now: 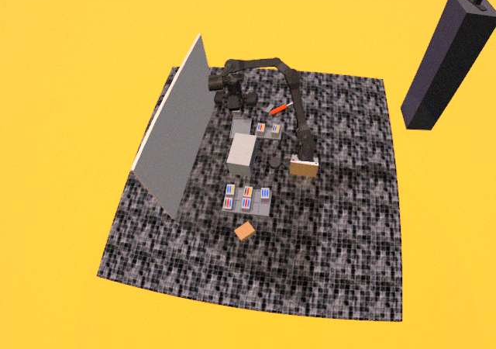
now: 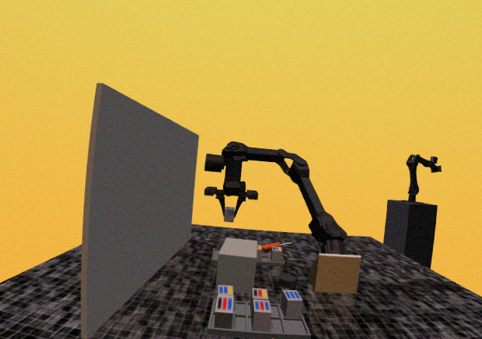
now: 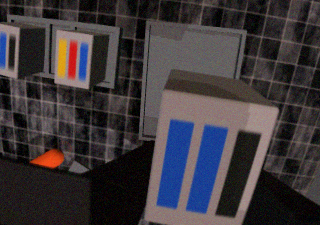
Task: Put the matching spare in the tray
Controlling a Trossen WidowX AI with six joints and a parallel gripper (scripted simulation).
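The flat grey tray is 140 mm below my gripper tip, 140 mm behind it and 30 mm to the left of it. Round my gripper tip: grey mounted unit 190 mm to the left, 100 mm below, 30 mm behind; tall grey panel 210 mm ahead, 150 mm to the left, 80 mm above; grey spare block 20 mm above, 10 mm to the left.
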